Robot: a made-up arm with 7 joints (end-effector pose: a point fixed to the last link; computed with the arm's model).
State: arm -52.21 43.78 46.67 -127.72 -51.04 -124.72 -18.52
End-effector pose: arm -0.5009 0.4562 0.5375 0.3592 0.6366 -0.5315 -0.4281
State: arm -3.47 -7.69 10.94 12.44 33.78 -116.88 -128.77
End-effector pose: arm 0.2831 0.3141 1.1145 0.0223 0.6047 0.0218 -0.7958
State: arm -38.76 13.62 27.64 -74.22 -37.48 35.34 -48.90
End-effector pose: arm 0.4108 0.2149 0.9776 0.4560 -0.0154 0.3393 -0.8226
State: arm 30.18 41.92 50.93 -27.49 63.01 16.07 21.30
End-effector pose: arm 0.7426 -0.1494 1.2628 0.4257 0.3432 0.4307 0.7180
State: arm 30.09 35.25 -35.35 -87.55 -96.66 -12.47 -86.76
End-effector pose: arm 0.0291 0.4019 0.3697 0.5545 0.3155 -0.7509 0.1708
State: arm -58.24 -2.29 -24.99 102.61 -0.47 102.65 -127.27
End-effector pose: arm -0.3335 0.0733 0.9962 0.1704 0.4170 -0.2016 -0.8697
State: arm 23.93 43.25 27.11 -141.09 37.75 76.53 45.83
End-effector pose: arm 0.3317 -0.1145 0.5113 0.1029 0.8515 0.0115 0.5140
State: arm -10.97 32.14 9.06 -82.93 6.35 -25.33 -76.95
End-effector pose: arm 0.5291 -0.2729 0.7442 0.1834 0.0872 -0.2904 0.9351
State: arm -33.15 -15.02 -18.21 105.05 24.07 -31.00 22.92
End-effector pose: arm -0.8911 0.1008 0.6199 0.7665 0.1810 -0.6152 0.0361
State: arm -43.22 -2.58 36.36 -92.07 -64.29 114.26 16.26
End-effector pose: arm -0.1633 0.3557 1.0021 0.4904 0.2456 -0.1883 -0.8147
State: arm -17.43 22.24 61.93 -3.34 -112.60 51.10 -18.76
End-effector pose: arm 0.4076 0.4644 1.0246 0.6763 -0.1672 0.3795 -0.6088
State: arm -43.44 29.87 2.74 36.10 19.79 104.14 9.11
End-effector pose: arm -0.3270 -0.0784 0.6919 0.5855 0.7524 -0.2447 0.1768
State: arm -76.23 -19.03 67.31 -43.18 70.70 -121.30 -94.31
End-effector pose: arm -0.4335 -0.4528 1.0620 0.1385 -0.7327 -0.5262 0.4088
